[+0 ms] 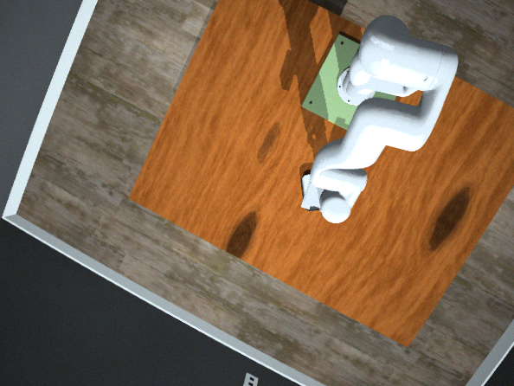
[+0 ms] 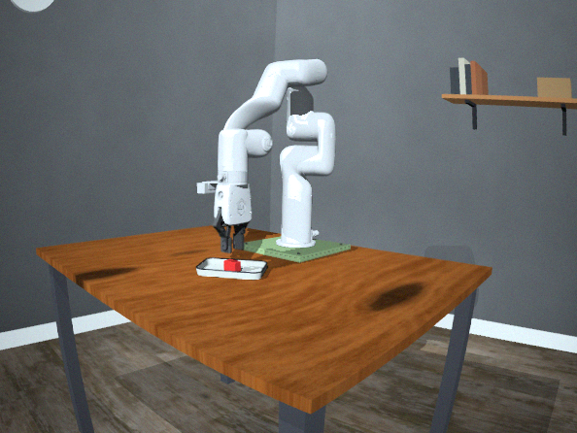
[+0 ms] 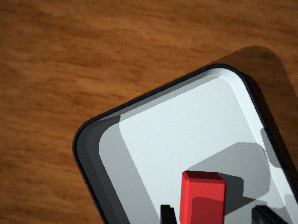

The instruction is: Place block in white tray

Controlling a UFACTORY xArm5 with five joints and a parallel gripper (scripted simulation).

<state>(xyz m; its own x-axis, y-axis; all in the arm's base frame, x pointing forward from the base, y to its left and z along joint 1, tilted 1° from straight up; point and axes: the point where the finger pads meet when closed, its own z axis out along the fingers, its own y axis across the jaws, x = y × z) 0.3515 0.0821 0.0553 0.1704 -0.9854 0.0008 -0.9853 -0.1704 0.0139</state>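
The red block lies 6 cm below my hand. Also, from my hand: white tray: 6 cm below.
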